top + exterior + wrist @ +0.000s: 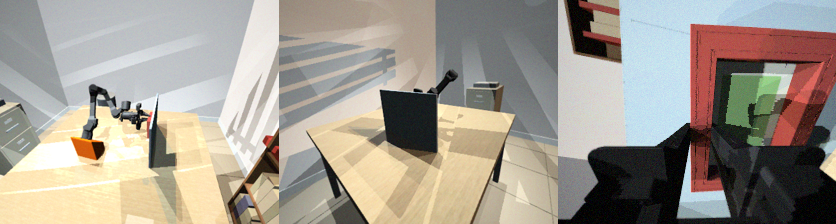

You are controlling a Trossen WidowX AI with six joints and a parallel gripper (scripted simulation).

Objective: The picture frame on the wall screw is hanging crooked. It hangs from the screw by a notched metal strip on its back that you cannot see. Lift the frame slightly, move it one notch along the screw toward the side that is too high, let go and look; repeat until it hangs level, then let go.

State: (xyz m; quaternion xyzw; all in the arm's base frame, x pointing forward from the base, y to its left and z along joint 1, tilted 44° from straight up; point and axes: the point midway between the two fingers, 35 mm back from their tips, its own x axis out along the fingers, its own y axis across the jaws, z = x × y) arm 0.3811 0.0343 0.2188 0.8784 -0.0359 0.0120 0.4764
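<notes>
The red picture frame lies 1 cm ahead of my gripper tip, 1 cm to the right of it and 5 cm below it. Also, from my gripper tip: pale blue wall panel: 2 cm ahead, 1 cm to the right, 6 cm below.
</notes>
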